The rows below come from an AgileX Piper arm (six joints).
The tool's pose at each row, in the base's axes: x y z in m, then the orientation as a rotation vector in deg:
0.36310 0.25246 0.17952 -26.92 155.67 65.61
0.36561 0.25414 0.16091 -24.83 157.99 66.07
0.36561 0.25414 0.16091 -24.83 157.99 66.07
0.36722 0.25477 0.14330 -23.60 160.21 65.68
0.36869 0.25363 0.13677 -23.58 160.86 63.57
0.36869 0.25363 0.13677 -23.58 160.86 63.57
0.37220 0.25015 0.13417 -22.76 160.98 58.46
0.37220 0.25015 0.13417 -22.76 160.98 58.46
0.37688 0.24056 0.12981 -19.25 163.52 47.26
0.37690 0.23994 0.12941 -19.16 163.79 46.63
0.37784 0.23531 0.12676 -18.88 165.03 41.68
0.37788 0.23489 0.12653 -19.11 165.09 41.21
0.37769 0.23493 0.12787 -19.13 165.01 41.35
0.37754 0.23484 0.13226 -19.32 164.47 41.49
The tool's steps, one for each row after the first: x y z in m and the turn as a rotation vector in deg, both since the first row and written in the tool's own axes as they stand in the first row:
0.00213 -0.01222 0.01420 0.12 1.25 2.24
0.00213 -0.01222 0.01420 0.12 1.25 2.24
0.00508 -0.02414 0.02694 0.71 2.58 3.79
0.00566 -0.02977 0.03069 2.16 2.66 3.69
0.00566 -0.02977 0.03069 2.16 2.66 3.69
0.00383 -0.03501 0.03007 5.60 1.44 3.30
0.00383 -0.03501 0.03007 5.60 1.44 3.30
0.00274 -0.04585 0.02632 13.51 0.58 4.61
0.00296 -0.04654 0.02615 13.95 0.70 4.68
0.00381 -0.05168 0.02469 17.33 1.11 4.69
0.00393 -0.05213 0.02455 17.63 1.20 4.52
0.00375 -0.05114 0.02364 17.53 1.15 4.50
0.00276 -0.04821 0.02052 17.41 0.75 4.17

